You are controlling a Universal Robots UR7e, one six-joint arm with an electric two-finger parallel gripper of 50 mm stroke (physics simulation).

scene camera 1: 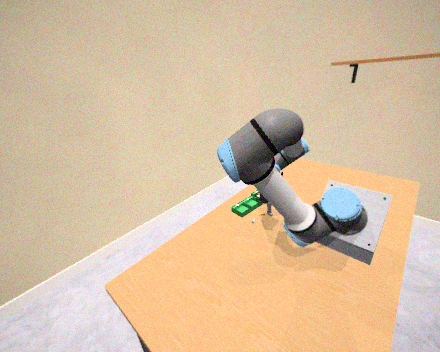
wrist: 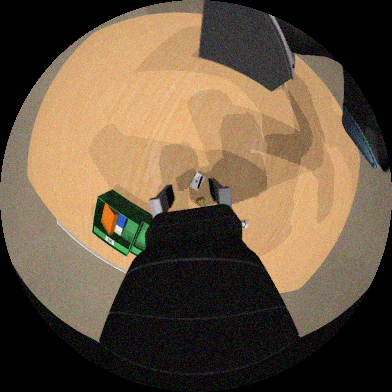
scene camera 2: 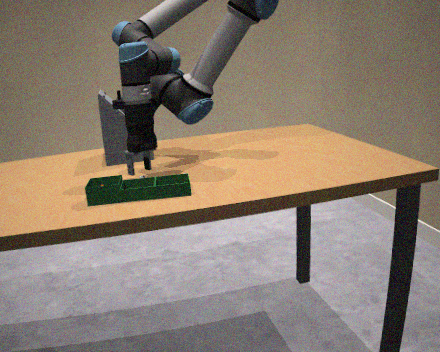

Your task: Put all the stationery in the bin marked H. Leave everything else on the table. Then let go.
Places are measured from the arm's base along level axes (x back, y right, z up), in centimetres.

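Where they show: gripper, fingertip midpoint: (scene camera 1: 269, 209) (wrist: 190, 188) (scene camera 2: 139, 172).
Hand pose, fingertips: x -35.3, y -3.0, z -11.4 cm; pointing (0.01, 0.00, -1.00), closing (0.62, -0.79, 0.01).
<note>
After its pixels a point has its place.
My gripper (scene camera 1: 270, 210) @[x -35.3, y -3.0, z -11.4 cm] (scene camera 2: 139, 171) @[x -35.3, y -3.0, z -11.4 cm] (wrist: 190, 188) @[x -35.3, y -3.0, z -11.4 cm] is open and empty, pointing down above the table. In the wrist view a silver sharpener with a dark blade (wrist: 197, 181) @[x -34.2, y -3.5, z -13.0 cm] lies on the table just beyond the gap between the fingertips. A small brass-coloured item (wrist: 201, 201) @[x -36.6, y -5.6, z -12.8 cm] lies nearer the gripper body, partly hidden by it. A silver bolt (scene camera 1: 253, 220) @[x -37.2, y -14.0, z -13.4 cm] (wrist: 244, 224) @[x -36.7, y -14.7, z -13.0 cm] lies to the right in the wrist view, partly hidden. The bin marked H (wrist: 109, 240) @[x -50.6, y 5.7, z -9.9 cm] is the end compartment of the green tray and holds an orange block (wrist: 109, 219) @[x -47.0, y 7.1, z -11.2 cm] and a blue-and-white eraser (wrist: 120, 224) @[x -47.4, y 5.0, z -12.1 cm].
The green tray (scene camera 2: 140, 193) @[x -51.8, y -3.2, z -12.3 cm] has further lower compartments beside the H bin; the gripper body hides them in part in the wrist view. The grey base block (scene camera 1: 350, 247) @[x 5.5, y -5.8, z -9.4 cm] (wrist: 240, 42) @[x -11.2, y 2.5, z -6.2 cm] stands on the table (scene camera 1: 225, 280) @[x -22.9, y -48.9, z -14.2 cm] (scene camera 2: 280, 155) @[x -23.3, y -46.2, z -14.1 cm]. The tray stands near a table edge.
</note>
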